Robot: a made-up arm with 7 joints.
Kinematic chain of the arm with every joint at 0, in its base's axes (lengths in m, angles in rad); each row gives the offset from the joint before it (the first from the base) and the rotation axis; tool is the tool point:
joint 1: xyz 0 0 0 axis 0 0.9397 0.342
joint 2: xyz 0 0 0 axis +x
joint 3: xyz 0 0 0 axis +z
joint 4: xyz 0.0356 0 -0.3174 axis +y
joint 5: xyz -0.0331 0 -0.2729 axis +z
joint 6: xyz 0 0 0 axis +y
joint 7: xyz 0 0 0 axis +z
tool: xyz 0 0 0
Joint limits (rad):
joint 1: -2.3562..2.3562
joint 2: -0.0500..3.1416
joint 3: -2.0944..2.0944
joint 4: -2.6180..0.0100
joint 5: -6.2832..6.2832
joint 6: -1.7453..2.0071
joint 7: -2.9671..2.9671
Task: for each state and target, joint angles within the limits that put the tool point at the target. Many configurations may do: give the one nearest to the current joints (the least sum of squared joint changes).
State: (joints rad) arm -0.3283 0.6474 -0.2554 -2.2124 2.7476 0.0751 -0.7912
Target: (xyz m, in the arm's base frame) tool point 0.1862 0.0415 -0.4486
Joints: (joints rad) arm 0.1652 0.4727 -0.5675 -1.4542 2.7476 0.0751 -0.7912
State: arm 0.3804 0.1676 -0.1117 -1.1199 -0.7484 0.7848 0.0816
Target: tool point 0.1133 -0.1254 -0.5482
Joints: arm 0.1235 -0.0500 -0.5503 -0.7624 -0.7484 0.7848 0.0816
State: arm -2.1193 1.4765 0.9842 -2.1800 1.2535 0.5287 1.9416
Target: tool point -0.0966 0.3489 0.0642
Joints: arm -2.3076 1.3053 1.4984 -2.0470 1.2535 0.5287 1.9416
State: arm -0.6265 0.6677 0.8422 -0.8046 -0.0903 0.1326 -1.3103
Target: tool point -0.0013 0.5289 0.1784
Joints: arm -0.5805 1.4658 1.6062 -0.9353 -0.0903 0.1326 -1.3103
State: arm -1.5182 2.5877 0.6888 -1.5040 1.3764 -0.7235 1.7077
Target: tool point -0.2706 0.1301 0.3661
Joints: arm -1.4315 2.3870 0.5670 -1.5346 1.3764 -0.7235 1.7077
